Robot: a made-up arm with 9 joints. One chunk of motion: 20 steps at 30 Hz.
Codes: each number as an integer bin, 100 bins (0 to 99) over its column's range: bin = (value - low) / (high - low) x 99, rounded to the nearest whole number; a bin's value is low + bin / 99 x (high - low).
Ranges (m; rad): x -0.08..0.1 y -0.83..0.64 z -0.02..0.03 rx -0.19..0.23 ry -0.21..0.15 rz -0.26..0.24
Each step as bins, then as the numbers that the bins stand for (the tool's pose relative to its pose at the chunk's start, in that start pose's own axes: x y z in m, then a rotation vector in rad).
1 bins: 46 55 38 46 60 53
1 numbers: 0.0036 -0.0133 -0.0008 0.0052 0.0082 0.0077
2 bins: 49 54 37 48 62 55
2 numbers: 0.0091 -0.0282 -0.0013 0.0136 0.0155 0.0178
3 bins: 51 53 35 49 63 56
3 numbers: 0.0127 -0.0430 -0.0023 0.0179 0.0191 0.0228
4 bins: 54 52 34 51 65 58
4 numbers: 0.0182 -0.0579 -0.0028 0.0264 0.0264 0.0329
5 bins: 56 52 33 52 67 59
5 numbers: 0.0218 -0.0579 -0.0033 0.0306 0.0336 0.0380
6 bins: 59 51 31 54 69 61
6 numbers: 0.0273 -0.0727 -0.0043 0.0391 0.0409 0.0481
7 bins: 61 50 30 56 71 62
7 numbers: 0.0309 -0.0876 -0.0048 0.0476 0.0482 0.0531
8 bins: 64 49 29 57 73 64
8 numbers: 0.0364 -0.1024 -0.0054 0.0518 0.0555 0.0632
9 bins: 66 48 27 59 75 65
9 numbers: 0.0400 -0.1173 -0.0064 0.0603 0.0627 0.0683
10 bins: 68 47 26 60 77 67
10 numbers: 0.0436 -0.1321 -0.0069 0.0645 0.0700 0.0784
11 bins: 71 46 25 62 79 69
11 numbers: 0.0491 -0.1470 -0.0074 0.0730 0.0773 0.0885
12 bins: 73 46 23 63 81 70
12 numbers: 0.0527 -0.1470 -0.0084 0.0773 0.0845 0.0935
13 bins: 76 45 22 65 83 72
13 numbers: 0.0582 -0.1618 -0.0089 0.0858 0.0918 0.1036
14 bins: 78 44 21 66 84 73
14 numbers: 0.0618 -0.1767 -0.0094 0.0900 0.0955 0.1087
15 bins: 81 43 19 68 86 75
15 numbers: 0.0673 -0.1915 -0.0104 0.0985 0.1027 0.1188
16 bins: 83 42 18 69 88 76
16 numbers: 0.0709 -0.2064 -0.0109 0.1027 0.1100 0.1238
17 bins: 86 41 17 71 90 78
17 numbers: 0.0764 -0.2212 -0.0114 0.1112 0.1173 0.1339
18 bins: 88 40 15 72 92 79
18 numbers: 0.0800 -0.2361 -0.0124 0.1155 0.1245 0.1390
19 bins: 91 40 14 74 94 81
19 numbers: 0.0855 -0.2361 -0.0129 0.1239 0.1318 0.1491
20 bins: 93 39 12 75 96 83
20 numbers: 0.0891 -0.2509 -0.0139 0.1282 0.1391 0.1592
